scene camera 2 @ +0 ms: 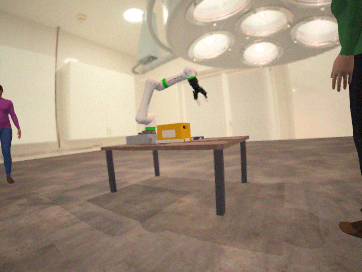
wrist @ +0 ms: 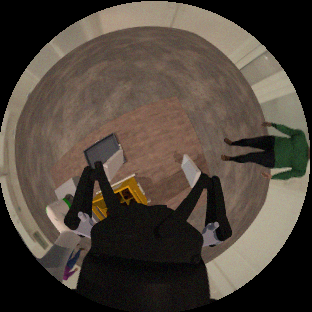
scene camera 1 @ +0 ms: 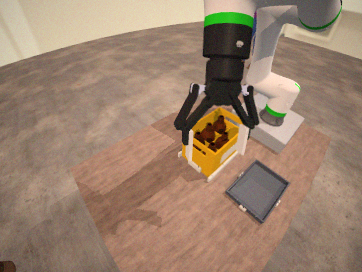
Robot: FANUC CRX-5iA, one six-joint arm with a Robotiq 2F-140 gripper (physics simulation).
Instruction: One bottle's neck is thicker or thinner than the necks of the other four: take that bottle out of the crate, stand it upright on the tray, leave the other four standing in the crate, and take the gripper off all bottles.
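Places are measured from the arm's base along level axes (x ahead, y left, z up), in metres.
Pixels of known places: gripper, fingertip midpoint: (scene camera 2: 203, 103) (wrist: 152, 158) (scene camera 1: 215, 154); arm's base at its link origin: (wrist: 71, 202) (scene camera 1: 271, 118).
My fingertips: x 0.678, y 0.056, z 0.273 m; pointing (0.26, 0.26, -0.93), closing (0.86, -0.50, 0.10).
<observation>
Ahead of a thing's pixels: the offset from my fingertips to its top centre. Level surfaces: height alone.
A yellow crate @[dy -0.170, dx -0.270, dz -0.182 m] (scene camera 1: 201, 163) (scene camera 2: 168, 132) (wrist: 141, 196) stands on the table. In scene camera 1, brown bottles stand inside it, among them a rear bottle @[dy -0.216, dx -0.361, dz -0.195 m] (scene camera 1: 220, 125) and a middle bottle @[dy -0.216, dx -0.268, dz -0.195 m] (scene camera 1: 209, 132); the others are partly hidden by these and the crate walls. I cannot tell which neck differs. The dark grey tray @[dy +0.120, dx -0.253, dz -0.332 m] (scene camera 1: 257, 190) (scene camera 2: 198, 137) (wrist: 102, 150) lies beside the crate and holds no bottle. My gripper (scene camera 1: 216, 145) (scene camera 2: 203, 101) (wrist: 152, 158) is wide open and empty, high above the table. In scene camera 1 its fingers overlap the crate's two sides; scene camera 2 shows it well above.
The wooden table @[dz -0.358 m] (scene camera 1: 150, 200) (scene camera 2: 210, 145) (wrist: 155, 125) carries the arm's grey base (scene camera 1: 280, 134) (scene camera 2: 141, 139) behind the crate. A person in green (scene camera 2: 349, 30) (wrist: 291, 152) and one in purple (scene camera 2: 5, 112) stand away from the table. A large lamp (scene camera 2: 235, 37) shows overhead.
</observation>
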